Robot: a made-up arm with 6 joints. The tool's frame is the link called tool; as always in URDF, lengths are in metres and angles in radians. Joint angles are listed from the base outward.
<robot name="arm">
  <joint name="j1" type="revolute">
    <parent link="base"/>
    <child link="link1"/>
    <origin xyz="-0.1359 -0.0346 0.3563" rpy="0 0 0"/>
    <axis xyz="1 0 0"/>
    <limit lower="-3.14" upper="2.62"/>
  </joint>
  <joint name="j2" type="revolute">
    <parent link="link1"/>
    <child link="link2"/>
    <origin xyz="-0.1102 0.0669 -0.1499" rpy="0 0 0"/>
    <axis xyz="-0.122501 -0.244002 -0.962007"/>
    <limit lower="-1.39" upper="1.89"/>
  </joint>
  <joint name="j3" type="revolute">
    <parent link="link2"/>
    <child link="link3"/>
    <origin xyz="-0.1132 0.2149 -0.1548" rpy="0 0 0"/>
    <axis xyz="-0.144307 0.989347 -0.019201"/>
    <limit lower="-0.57" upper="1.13"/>
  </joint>
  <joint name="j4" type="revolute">
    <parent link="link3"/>
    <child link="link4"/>
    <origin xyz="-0.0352 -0.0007 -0.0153" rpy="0 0 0"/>
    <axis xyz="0 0 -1"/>
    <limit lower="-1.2" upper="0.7"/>
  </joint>
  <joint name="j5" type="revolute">
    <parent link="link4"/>
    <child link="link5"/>
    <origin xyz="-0.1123 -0.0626 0.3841" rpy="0 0 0"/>
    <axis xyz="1 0 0"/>
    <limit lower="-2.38" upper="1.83"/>
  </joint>
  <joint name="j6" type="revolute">
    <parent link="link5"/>
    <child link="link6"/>
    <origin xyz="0.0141 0.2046 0.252" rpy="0 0 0"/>
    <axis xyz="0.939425 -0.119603 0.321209"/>
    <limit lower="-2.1" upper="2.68"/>
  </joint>
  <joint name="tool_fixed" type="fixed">
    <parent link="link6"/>
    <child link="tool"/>
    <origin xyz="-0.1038 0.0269 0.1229" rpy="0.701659 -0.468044 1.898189"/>
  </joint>
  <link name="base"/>
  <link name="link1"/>
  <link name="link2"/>
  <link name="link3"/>
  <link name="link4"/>
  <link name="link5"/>
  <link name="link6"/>
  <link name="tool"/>
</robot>
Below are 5 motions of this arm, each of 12 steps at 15 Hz.
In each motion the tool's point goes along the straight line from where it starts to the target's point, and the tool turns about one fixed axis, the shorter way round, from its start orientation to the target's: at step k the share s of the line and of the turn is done. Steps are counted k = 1, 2, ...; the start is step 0. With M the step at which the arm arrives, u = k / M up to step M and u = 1 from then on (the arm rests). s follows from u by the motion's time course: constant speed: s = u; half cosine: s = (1 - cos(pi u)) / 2; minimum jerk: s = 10 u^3 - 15 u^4 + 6 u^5.
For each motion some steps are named. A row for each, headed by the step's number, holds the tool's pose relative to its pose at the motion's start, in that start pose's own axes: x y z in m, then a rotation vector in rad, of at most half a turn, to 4 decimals.
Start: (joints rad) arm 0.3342 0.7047 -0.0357 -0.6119 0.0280 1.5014
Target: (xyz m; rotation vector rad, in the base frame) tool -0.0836 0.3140 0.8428 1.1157 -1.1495 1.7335
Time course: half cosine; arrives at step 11
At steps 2, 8, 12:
2: -0.0184 -0.0162 0.0228 -0.0397 0.0218 -0.0654
8: -0.1921 -0.1685 0.2379 -0.4140 0.2278 -0.6817
12: -0.2322 -0.2036 0.2875 -0.5003 0.2753 -0.8238

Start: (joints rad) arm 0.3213 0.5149 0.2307 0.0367 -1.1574 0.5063
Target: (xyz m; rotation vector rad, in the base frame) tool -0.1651 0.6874 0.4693 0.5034 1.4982 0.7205
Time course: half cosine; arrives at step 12
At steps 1, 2, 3, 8, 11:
1: 0.0008 -0.0028 -0.0004 0.0052 0.0066 -0.0149
2: 0.0030 -0.0112 -0.0015 0.0206 0.0261 -0.0587
3: 0.0065 -0.0245 -0.0032 0.0451 0.0570 -0.1284
8: 0.0332 -0.1254 -0.0163 0.2310 0.2917 -0.6574
11: 0.0436 -0.1643 -0.0213 0.3027 0.3823 -0.8616

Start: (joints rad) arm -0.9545 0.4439 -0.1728 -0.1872 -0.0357 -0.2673
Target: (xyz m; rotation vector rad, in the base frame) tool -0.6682 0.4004 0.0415 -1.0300 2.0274 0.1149
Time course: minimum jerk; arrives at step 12
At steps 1, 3, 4, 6, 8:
1: -0.0008 0.0000 -0.0007 0.0020 0.0065 -0.0033
3: -0.0159 0.0009 -0.0140 0.0399 0.1324 -0.0661
4: -0.0322 0.0019 -0.0285 0.0808 0.2685 -0.1341
6: -0.0767 0.0045 -0.0678 0.1926 0.6397 -0.3195
8: -0.1212 0.0071 -0.1071 0.3044 1.0109 -0.5048

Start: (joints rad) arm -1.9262 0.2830 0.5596 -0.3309 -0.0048 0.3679
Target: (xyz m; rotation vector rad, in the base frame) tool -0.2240 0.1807 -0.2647 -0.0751 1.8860 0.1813
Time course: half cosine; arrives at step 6
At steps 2, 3, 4, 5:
2: 0.0105 -0.0220 -0.0256 0.0714 0.1004 -0.1208
3: 0.0211 -0.0441 -0.0512 0.1428 0.2008 -0.2415
4: 0.0316 -0.0661 -0.0768 0.2142 0.3012 -0.3623
5: 0.0393 -0.0823 -0.0955 0.2665 0.3747 -0.4507

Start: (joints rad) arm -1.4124 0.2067 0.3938 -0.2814 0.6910 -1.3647
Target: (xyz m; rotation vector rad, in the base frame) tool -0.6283 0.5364 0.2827 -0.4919 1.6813 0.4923
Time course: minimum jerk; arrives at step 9
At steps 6, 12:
6: -0.1509 0.0879 -0.3232 -0.3482 0.1346 -0.0300
12: -0.1909 0.1113 -0.4091 -0.4407 0.1704 -0.0380

